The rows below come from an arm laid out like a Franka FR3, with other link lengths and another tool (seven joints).
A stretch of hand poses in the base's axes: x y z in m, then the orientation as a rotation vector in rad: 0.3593, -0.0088, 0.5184, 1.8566, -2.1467, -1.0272; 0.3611, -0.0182, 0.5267, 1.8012, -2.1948, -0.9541; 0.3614, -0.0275, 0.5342, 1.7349, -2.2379, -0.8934; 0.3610, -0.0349, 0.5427, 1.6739, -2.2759, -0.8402; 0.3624, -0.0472, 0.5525, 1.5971, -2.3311, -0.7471; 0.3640, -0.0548, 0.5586, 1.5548, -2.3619, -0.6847; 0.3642, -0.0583, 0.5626, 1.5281, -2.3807, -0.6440; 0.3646, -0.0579, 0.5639, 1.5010, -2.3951, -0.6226; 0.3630, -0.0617, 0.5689, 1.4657, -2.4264, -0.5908; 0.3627, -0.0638, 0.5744, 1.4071, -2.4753, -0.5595
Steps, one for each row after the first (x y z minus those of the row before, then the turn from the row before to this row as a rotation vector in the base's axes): 0.0018, -0.0094, 0.0083, -0.0613, -0.0036, -0.0353; 0.0003, -0.0093, 0.0075, -0.0571, 0.0058, -0.0390; -0.0004, -0.0074, 0.0085, -0.0502, 0.0047, -0.0366; 0.0014, -0.0123, 0.0098, -0.0775, -0.0068, -0.0487; 0.0016, -0.0076, 0.0061, -0.0491, -0.0082, -0.0265; 0.0002, -0.0035, 0.0040, -0.0316, -0.0059, -0.0166; 0.0004, 0.0004, 0.0013, -0.0197, 0.0005, -0.0171; -0.0016, -0.0038, 0.0050, -0.0248, -0.0097, -0.0285; -0.0003, -0.0021, 0.0055, -0.0267, -0.0114, -0.0487
